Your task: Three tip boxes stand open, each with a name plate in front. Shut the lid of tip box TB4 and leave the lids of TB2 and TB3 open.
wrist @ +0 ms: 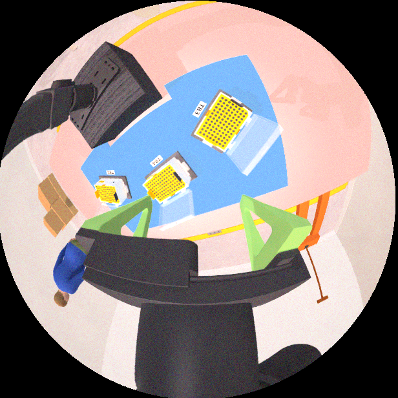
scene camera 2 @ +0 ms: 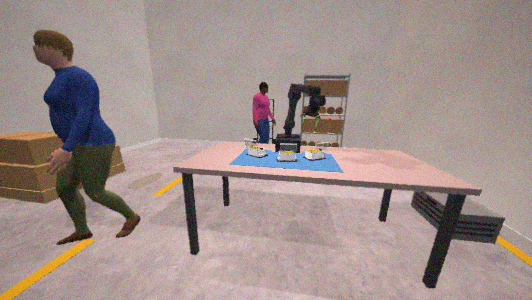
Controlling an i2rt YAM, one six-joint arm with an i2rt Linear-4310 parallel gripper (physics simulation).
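Where they show: gripper, between the fingertips: (scene camera 2: pixel 308 125); arm's base, origin of its link: (scene camera 2: pixel 287 136).
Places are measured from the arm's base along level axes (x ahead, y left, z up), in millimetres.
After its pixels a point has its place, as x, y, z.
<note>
Tip box TB4 (scene camera 2: pixel 287 158) @[373, -44, -96] (wrist: pixel 166 184) stands in the middle of the row with yellow tips. Its translucent lid (wrist: pixel 177 208) stands open on the side away from the name plate (wrist: pixel 156 160). Tip box TB3 (scene camera 2: pixel 314 156) @[332, 170, -89] (wrist: pixel 222 121) is at the right, its clear lid (wrist: pixel 254 143) open. Tip box TB2 (scene camera 2: pixel 257 152) @[303, -272, -56] (wrist: pixel 107 193) is at the left with its lid (scene camera 2: pixel 250 143) @[283, -328, -5] open; the left finger hides part of that lid in the wrist view. My gripper (scene camera 2: pixel 310 122) @[311, 112, 145] (wrist: pixel 195 199) is open and empty, well above the boxes and touching none.
The boxes stand on a blue mat (scene camera 2: pixel 325 165) @[452, 220, -119] (wrist: pixel 270 170) on the pink table (scene camera 2: pixel 395 172) @[565, 652, -122] (wrist: pixel 330 145). The dark robot base (scene camera 2: pixel 288 142) @[112, -7, -30] (wrist: pixel 117 95) stands behind the mat, on the name plates' side. A person in blue (scene camera 2: pixel 80 105) (wrist: pixel 69 269) is at the left.
</note>
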